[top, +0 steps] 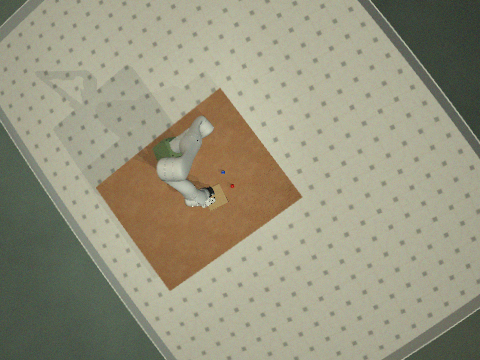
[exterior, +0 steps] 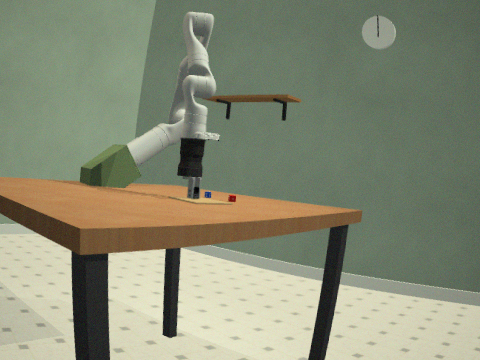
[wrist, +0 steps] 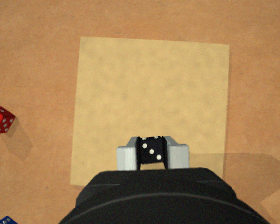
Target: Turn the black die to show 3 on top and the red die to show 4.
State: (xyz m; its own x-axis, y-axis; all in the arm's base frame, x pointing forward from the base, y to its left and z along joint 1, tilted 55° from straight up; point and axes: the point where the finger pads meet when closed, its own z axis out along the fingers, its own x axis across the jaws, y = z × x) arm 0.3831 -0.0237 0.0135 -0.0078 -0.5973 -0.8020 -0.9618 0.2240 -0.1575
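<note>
Now: hand 1 cm above the black die. Round my hand: tan mat (3 cm ahead, 2 cm below); blue die (8 cm behind, 15 cm to the left, 1 cm below); red die (3 cm ahead, 14 cm to the left, 1 cm below).
</note>
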